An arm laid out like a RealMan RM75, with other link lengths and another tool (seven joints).
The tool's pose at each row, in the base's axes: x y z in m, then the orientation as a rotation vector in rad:
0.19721, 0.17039, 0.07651, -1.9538, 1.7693, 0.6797
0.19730, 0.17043, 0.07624, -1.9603, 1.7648, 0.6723
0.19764, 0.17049, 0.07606, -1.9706, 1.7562, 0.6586
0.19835, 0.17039, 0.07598, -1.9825, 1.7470, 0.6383
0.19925, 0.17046, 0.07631, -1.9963, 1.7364, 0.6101
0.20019, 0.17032, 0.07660, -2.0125, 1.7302, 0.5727
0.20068, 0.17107, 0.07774, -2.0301, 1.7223, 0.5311
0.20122, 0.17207, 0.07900, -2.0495, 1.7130, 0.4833
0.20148, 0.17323, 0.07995, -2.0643, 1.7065, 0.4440
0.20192, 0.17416, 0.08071, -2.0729, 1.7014, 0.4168
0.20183, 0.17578, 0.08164, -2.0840, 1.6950, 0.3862
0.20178, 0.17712, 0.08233, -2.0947, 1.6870, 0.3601
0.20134, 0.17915, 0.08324, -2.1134, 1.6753, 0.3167
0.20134, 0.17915, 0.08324, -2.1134, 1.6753, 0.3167
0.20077, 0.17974, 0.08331, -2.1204, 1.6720, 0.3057
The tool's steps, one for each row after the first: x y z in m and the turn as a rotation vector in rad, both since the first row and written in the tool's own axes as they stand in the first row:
0.00014, -0.00010, 0.00023, 0.0017, 0.0042, -0.0064
0.00023, -0.00045, 0.00038, 0.0058, 0.0108, -0.0178
0.00040, -0.00114, 0.00033, 0.0130, 0.0206, -0.0314
0.00021, -0.00204, 0.00004, 0.0239, 0.0339, -0.0480
0.00022, -0.00295, -0.00035, 0.0376, 0.0547, -0.0642
-0.00103, -0.00350, -0.00084, 0.0528, 0.0775, -0.0826
-0.00255, -0.00412, -0.00128, 0.0704, 0.1036, -0.1034
-0.00403, -0.00448, -0.00135, 0.0848, 0.1254, -0.1194
-0.00519, -0.00500, -0.00143, 0.0957, 0.1394, -0.1303
-0.00705, -0.00507, -0.00118, 0.1070, 0.1560, -0.1433
-0.00853, -0.00514, -0.00092, 0.1163, 0.1698, -0.1563
-0.01072, -0.00490, -0.00039, 0.1302, 0.1944, -0.1770
-0.01072, -0.00490, -0.00039, 0.1302, 0.1944, -0.1770
-0.01127, -0.00440, -0.00004, 0.1323, 0.2019, -0.1830

